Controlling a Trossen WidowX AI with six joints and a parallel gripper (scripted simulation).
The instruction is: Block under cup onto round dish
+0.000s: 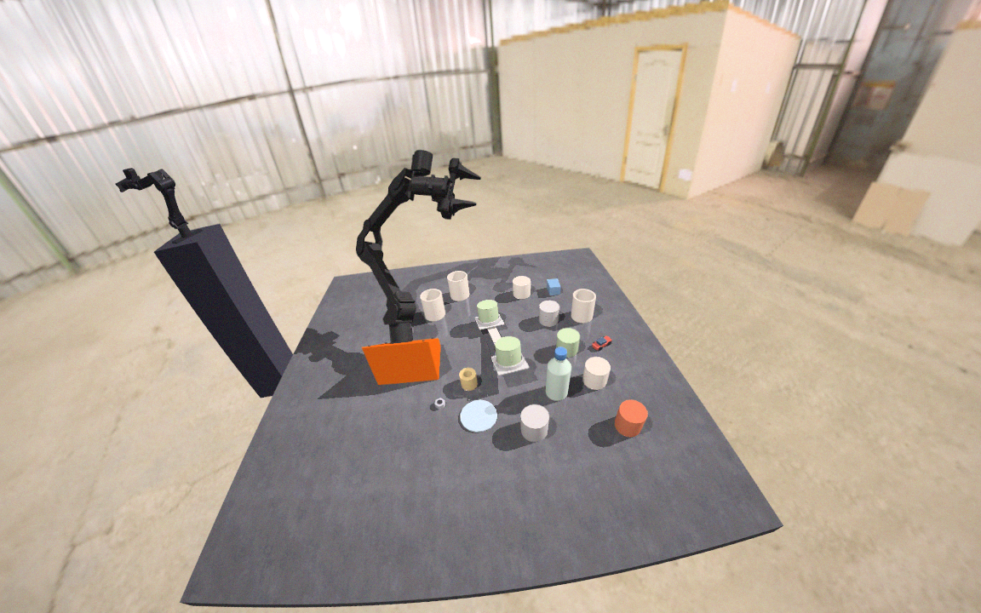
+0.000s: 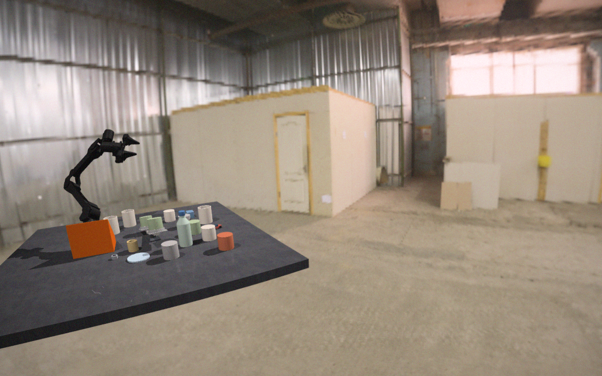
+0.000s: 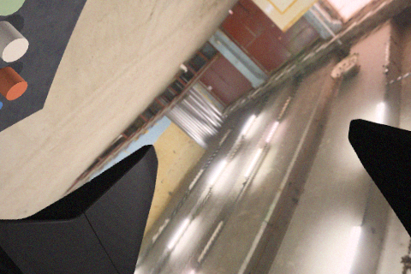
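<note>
My gripper tip is now 20 mm past the grey block, 70 mm to the left of it and 430 mm above it. From my gripper tip the other things lie so: blue cube: 280 mm ahead, 60 mm to the left, 450 mm below; yellow spool: 130 mm behind, 320 mm to the right, 450 mm below; toy car: 320 mm ahead, 280 mm to the right, 460 mm below.
</note>
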